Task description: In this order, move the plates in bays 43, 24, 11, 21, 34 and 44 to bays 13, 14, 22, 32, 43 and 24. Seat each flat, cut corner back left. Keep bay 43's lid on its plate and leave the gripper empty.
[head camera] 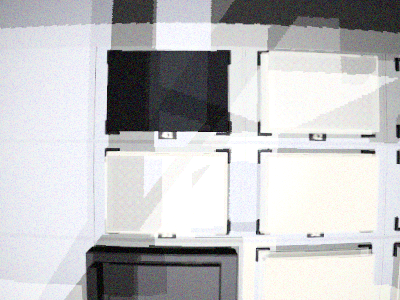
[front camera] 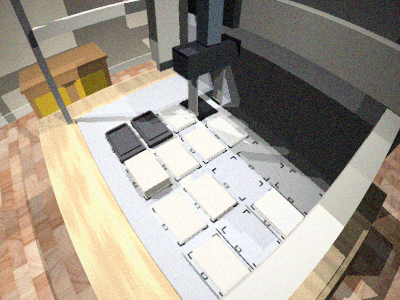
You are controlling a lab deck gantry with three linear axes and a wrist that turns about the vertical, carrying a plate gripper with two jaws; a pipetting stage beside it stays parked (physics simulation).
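Places are measured from the robot's base along level axes (x ahead, y left, z up), in metres.
Pixels of known places: gripper, fingertip midpoint: point(front camera: 205, 107); robot's base at its link origin: point(front camera: 107, 139).
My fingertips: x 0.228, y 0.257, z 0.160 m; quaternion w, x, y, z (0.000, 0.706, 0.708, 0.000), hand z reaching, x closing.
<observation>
For each thing: its top centre in the pictures, then the offset to it from my fingertips. "spot": a spot on its surface instead.
- black rectangle at a spot on its surface: point(head camera: 167, 92) point(front camera: 198, 106) spot: 0.163 m back, 0.105 m left, 0.152 m down
- bay 13 at a spot on its surface: point(front camera: 179, 215) spot: 0.165 m ahead, 0.213 m right, 0.143 m down
- bay 14 at a spot on its surface: point(front camera: 220, 262) spot: 0.328 m ahead, 0.212 m right, 0.131 m down
- bay 22 at a spot on its surface: point(head camera: 317, 275) point(front camera: 181, 153) spot: 0.003 m back, 0.086 m right, 0.145 m down
- bay 32 at a spot on its surface: point(head camera: 320, 192) point(front camera: 203, 140) spot: 0.004 m back, 0.002 m left, 0.145 m down
- bay 34 at a spot on its surface: point(front camera: 278, 211) spot: 0.327 m ahead, 0.004 m right, 0.131 m down
- bay 11 at its top centre: point(front camera: 123, 137) 0.168 m back, 0.213 m right, 0.129 m down
- bay 21 at its top centre: point(front camera: 149, 123) 0.168 m back, 0.106 m right, 0.129 m down
- bay 23 at a spot on its surface: point(front camera: 210, 195) spot: 0.167 m ahead, 0.109 m right, 0.146 m down
- bay 31 at a spot on its surface: point(head camera: 195, 195) point(front camera: 180, 120) spot: 0.133 m back, 0.001 m right, 0.145 m down
- bay 42 at a spot on its surface: point(head camera: 322, 92) point(front camera: 226, 127) spot: 0.002 m back, 0.106 m left, 0.146 m down
- taller white block at its top centre: point(front camera: 145, 168) 0.000 m ahead, 0.214 m right, 0.118 m down
My gripper point(front camera: 206, 108) hangs over the far end of the deck above a black rectangle point(front camera: 198, 109) point(head camera: 167, 92), its jaws apart, with no plate visible between them. White plates sit in bay 13 point(front camera: 179, 215), bay 14 point(front camera: 220, 262), bay 22 point(front camera: 177, 157) point(head camera: 317, 275), bay 32 point(front camera: 204, 141) point(head camera: 320, 192) and bay 34 point(front camera: 278, 211). Bays 24 point(front camera: 245, 232), 43 point(front camera: 261, 154) and 44 point(front camera: 301, 186) show no plate. Dark trays stand at bay 11 point(front camera: 125, 142) and bay 21 point(front camera: 151, 128) point(head camera: 160, 282). Lid and cut corners are too unclear to tell.
Other white plates sit in bay 23 point(front camera: 210, 195), bay 31 point(front camera: 176, 117) point(head camera: 195, 195) and bay 42 point(front camera: 227, 130) point(head camera: 322, 92). A taller white block point(front camera: 147, 172) stands at bay 12. A pale rail point(front camera: 325, 220) crosses the right side of the front view.
</observation>
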